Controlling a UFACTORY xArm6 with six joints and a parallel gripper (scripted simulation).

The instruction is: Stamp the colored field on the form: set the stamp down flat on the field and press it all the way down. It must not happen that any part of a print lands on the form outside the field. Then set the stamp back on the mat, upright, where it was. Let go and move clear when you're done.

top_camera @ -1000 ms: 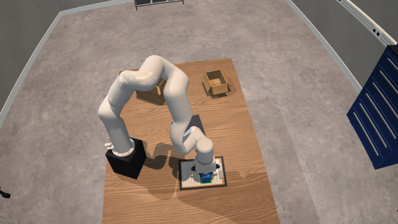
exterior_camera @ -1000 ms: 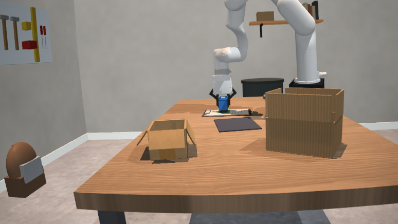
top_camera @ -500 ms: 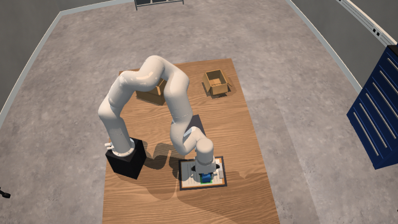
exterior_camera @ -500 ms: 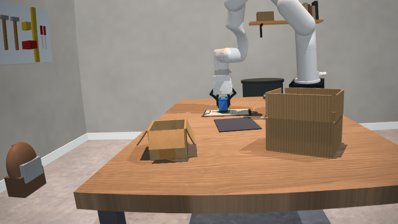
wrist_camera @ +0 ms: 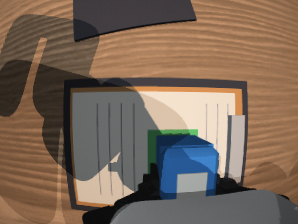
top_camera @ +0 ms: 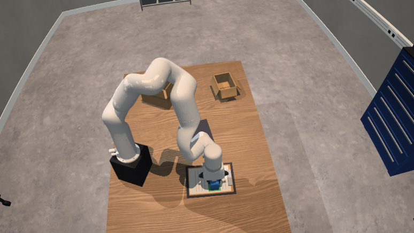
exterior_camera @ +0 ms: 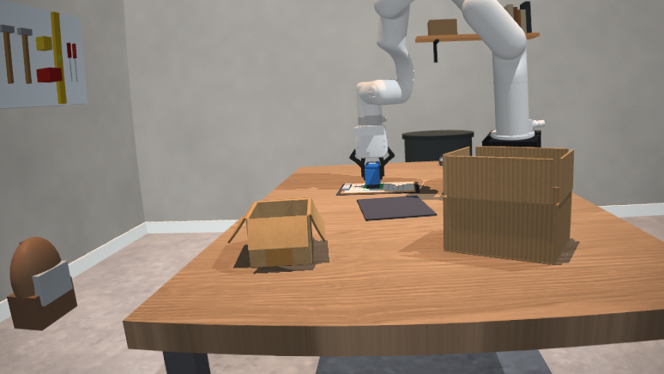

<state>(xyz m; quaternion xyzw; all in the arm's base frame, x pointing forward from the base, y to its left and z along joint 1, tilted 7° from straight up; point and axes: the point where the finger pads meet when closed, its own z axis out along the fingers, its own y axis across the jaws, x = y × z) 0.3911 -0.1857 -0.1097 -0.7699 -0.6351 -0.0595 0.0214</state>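
Now: the blue stamp 1 cm below my hand. The rest, counted from my hand: clipboard 2 cm to the left, 4 cm below; then dark mat 1 cm behind, 30 cm to the left, 4 cm below.
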